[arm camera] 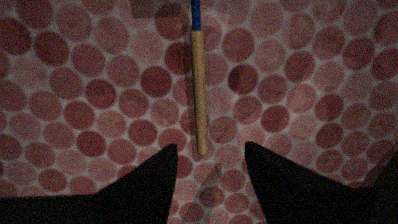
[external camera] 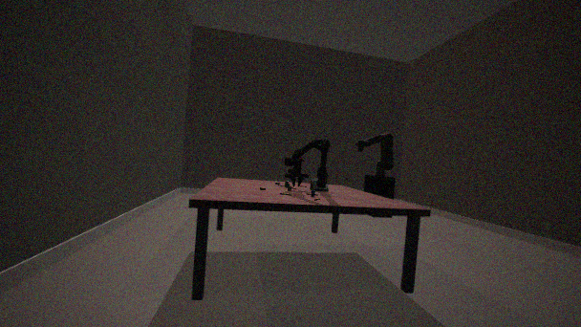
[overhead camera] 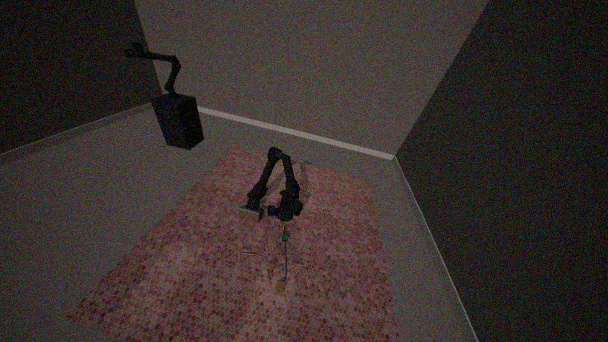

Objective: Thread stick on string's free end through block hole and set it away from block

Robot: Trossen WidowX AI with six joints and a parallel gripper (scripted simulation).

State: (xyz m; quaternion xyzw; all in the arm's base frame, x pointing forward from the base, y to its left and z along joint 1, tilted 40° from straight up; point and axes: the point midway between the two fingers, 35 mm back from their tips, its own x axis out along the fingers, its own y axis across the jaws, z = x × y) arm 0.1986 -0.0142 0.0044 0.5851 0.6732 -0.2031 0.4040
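Now: the thin wooden stick 40 mm to the right of my gripper tip, 20 mm ahead of it and 10 mm below it. From my gripper tip the other things lie so: wooden spool 290 mm to the right, 10 mm ahead; loose stick 240 mm to the right, 140 mm behind, 20 mm below; green block 110 mm to the right, 40 mm ahead.
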